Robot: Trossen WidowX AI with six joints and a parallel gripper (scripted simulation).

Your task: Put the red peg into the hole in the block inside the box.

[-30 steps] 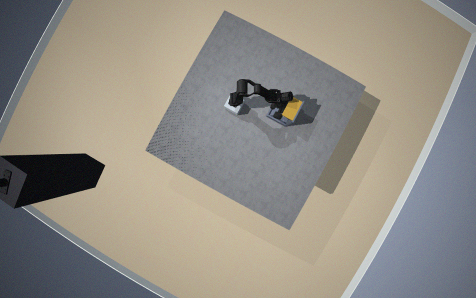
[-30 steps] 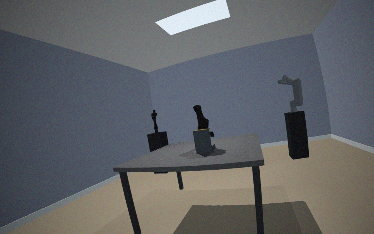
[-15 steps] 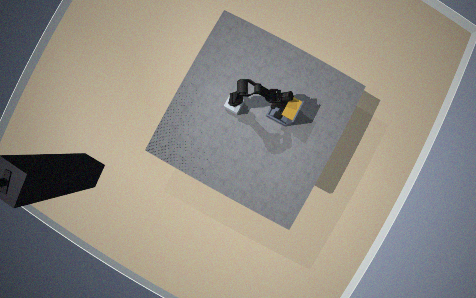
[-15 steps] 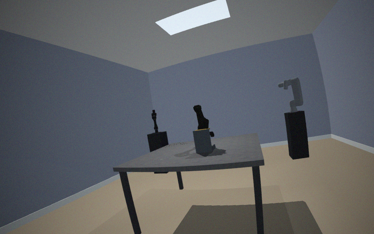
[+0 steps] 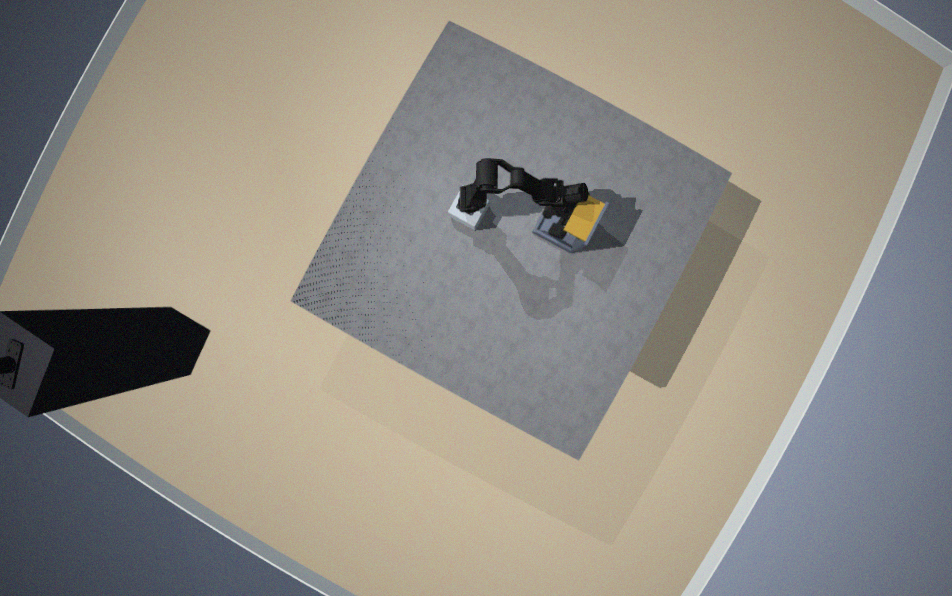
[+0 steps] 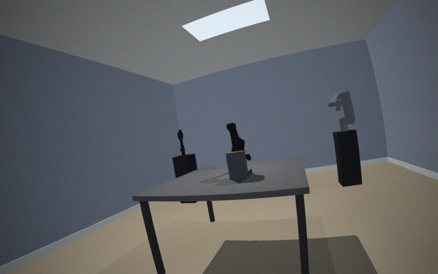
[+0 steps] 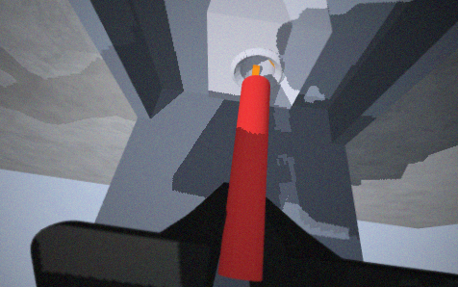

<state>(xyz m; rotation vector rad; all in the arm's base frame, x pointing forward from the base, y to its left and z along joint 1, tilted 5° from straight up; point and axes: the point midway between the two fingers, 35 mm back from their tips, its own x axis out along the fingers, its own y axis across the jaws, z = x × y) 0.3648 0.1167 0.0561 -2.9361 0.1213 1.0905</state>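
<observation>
The orange roof lies 120 mm above my gripper tip and 10 mm behind it. The rest, counted from my gripper tip: red peg 30 mm behind, 10 mm below.
</observation>
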